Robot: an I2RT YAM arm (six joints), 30 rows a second.
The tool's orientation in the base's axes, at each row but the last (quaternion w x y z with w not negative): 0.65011 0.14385 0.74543 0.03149; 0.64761 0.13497 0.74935 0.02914; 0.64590 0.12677 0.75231 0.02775; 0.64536 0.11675 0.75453 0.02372
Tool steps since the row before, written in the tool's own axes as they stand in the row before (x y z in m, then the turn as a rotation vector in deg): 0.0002 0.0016 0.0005 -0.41 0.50 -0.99; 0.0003 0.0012 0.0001 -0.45 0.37 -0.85; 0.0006 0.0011 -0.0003 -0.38 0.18 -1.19; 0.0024 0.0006 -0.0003 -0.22 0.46 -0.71
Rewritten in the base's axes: 0.0007 0.0015 0.0001 -0.84 0.51 0.66; 0.0003 0.0012 0.0000 -0.71 0.36 0.65; -0.0002 0.0012 -0.0003 -1.09 0.23 0.60; -0.0005 0.0011 -0.0022 -0.60 0.48 0.42
